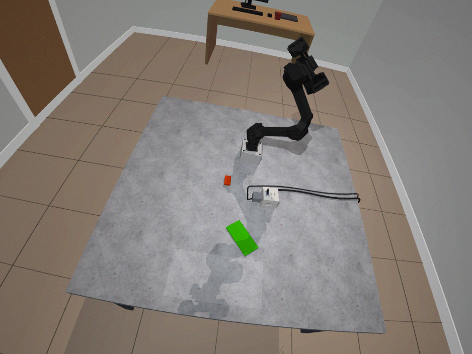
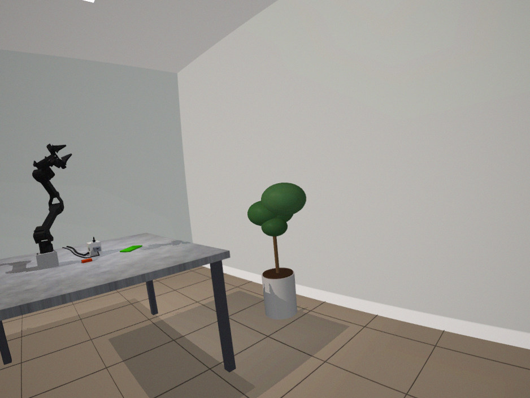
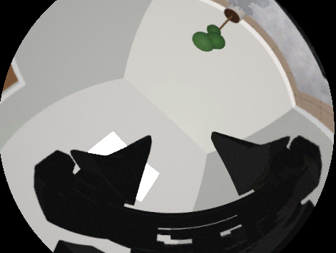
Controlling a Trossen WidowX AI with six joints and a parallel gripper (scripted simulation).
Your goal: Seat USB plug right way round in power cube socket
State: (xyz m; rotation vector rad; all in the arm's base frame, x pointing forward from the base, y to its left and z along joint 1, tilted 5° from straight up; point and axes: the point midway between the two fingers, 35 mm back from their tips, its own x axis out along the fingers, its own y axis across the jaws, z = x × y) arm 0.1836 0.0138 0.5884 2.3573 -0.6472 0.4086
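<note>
Now: the USB plug 59 cm below my gripper tip and 9 cm ahead of it. From my gripper tip the other things lie so: green slab 68 cm below, 29 cm ahead, 13 cm to the right; then small orange block 68 cm below, 18 cm to the right, 3 cm behind.
</note>
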